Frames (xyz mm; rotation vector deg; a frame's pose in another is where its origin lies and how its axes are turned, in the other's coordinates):
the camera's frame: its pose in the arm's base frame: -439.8 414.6 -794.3 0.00 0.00 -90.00
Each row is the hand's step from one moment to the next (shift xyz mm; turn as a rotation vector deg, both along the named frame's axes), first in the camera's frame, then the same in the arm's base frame.
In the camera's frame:
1: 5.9 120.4 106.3 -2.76 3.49 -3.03
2: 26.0 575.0 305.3 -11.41 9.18 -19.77
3: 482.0 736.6 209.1 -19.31 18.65 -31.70
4: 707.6 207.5 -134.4 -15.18 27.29 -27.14
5: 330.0 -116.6 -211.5 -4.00 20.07 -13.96
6: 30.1 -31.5 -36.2 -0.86 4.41 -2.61
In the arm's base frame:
1: 120.4 -5.9 106.3 3.49 2.76 -3.03
2: 575.0 -26.0 305.3 9.18 11.41 -19.77
3: 736.6 -482.0 209.1 18.65 19.31 -31.70
4: 207.5 -707.6 -134.4 27.29 15.18 -27.14
5: -116.6 -330.0 -211.5 20.07 4.00 -13.96
6: -31.5 -30.1 -36.2 4.41 0.86 -2.61

